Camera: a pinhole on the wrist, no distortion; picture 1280 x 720 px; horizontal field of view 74.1 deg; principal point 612.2 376.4 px. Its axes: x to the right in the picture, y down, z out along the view. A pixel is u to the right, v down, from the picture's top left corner.
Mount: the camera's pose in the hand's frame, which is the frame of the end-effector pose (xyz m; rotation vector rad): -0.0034 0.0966 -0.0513 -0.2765 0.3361 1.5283
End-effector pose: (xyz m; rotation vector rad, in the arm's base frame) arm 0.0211 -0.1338 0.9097 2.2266 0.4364 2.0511
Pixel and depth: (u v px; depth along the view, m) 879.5 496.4 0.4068
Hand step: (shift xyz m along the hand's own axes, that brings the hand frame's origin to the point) -0.0426 0.3717 0.2774
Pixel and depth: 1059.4 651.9 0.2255
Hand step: -0.0659 0.2945 0.1140
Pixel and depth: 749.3 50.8 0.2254
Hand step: 0.0928 0.2138 0.1401
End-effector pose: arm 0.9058 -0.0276 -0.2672 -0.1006 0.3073 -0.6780
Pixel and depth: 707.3 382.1 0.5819
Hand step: 0.0174 0.3788 0.4614
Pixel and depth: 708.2 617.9 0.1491
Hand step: -0.0395 0.1702 0.0814
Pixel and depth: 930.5 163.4 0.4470
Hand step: 0.1293 0.4190 0.2937
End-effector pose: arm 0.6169 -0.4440 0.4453 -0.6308 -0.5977 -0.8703
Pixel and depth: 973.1 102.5 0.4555
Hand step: 0.1648 0.4454 0.2905
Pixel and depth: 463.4 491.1 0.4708
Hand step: -0.0487 0.2014 0.4172
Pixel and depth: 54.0 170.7 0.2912
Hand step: 0.0767 0.0285 0.2885
